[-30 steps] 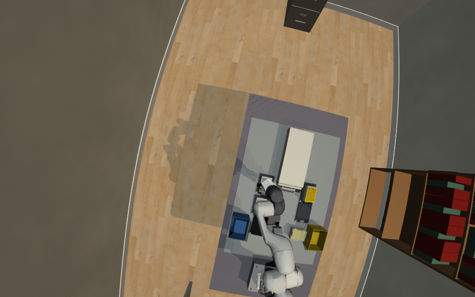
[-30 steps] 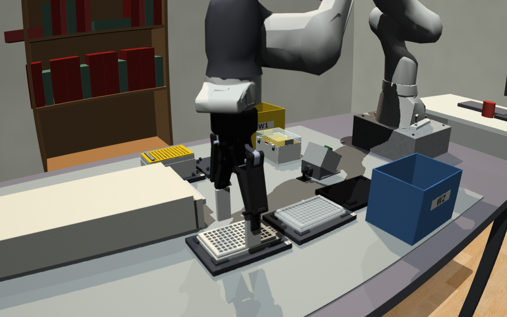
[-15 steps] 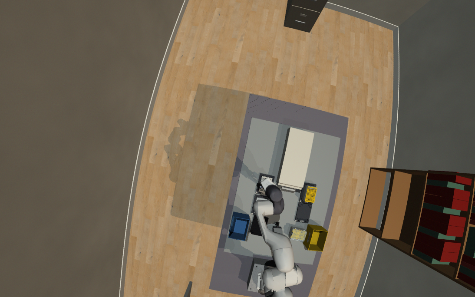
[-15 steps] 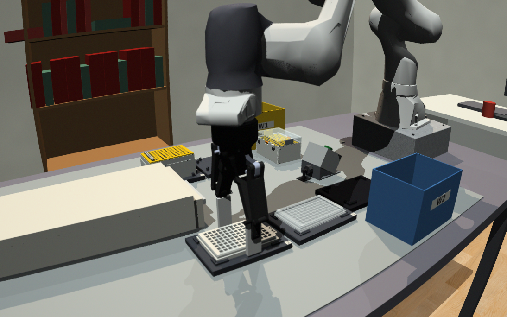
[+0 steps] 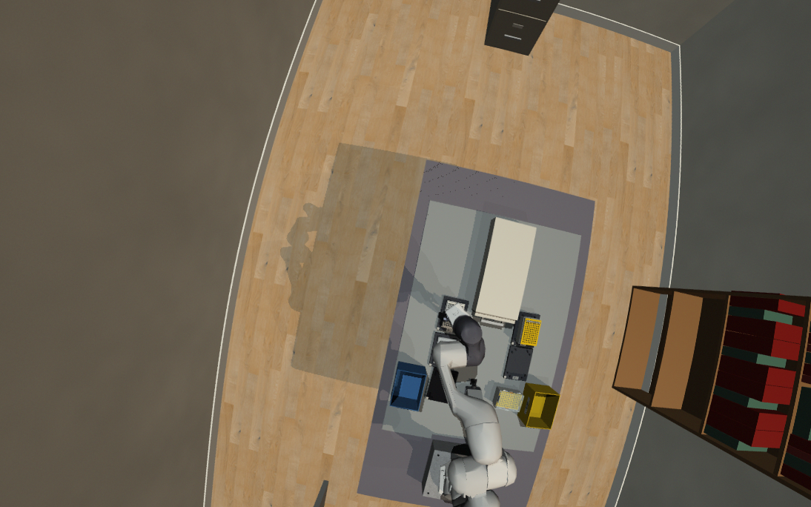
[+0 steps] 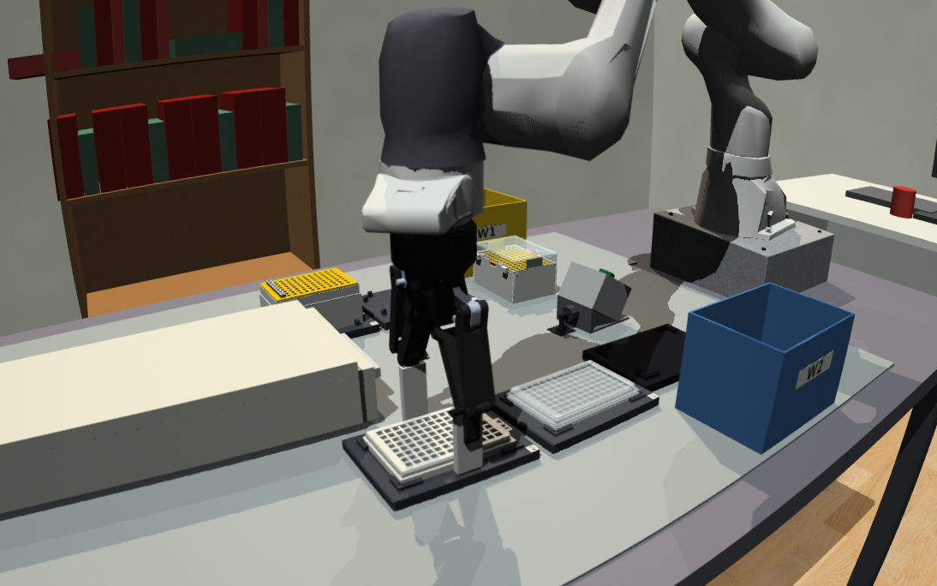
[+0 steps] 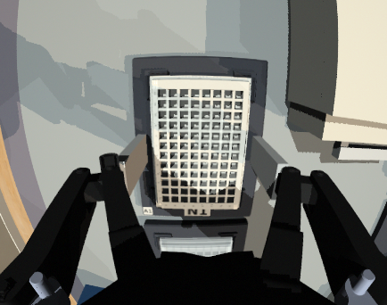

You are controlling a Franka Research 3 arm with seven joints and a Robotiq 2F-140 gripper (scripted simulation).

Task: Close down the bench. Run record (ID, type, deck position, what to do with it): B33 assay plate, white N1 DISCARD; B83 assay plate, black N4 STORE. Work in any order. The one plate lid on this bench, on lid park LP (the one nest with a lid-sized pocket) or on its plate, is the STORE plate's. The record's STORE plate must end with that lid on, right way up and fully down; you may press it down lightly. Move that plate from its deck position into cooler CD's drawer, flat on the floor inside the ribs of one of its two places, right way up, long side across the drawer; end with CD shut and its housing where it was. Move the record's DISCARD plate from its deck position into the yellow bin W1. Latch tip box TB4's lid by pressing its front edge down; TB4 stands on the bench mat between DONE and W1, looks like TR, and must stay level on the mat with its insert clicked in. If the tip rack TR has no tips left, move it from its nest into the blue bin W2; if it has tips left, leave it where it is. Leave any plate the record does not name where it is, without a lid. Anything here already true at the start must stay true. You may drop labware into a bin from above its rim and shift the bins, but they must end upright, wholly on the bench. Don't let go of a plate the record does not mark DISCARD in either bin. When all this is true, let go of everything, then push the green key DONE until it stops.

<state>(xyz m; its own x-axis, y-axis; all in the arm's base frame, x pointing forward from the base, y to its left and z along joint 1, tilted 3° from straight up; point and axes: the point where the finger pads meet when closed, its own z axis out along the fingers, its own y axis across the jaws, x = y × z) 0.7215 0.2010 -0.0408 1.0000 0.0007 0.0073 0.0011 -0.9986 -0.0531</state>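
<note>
Right now my hand is 20 mm above the white plate. The rest, counted from my hand: clear plate: 170 mm behind, 20 mm below; then nest N1: 30 mm below; then clear plate lid: 180 mm to the right, 120 mm ahead, 10 mm below.
</note>
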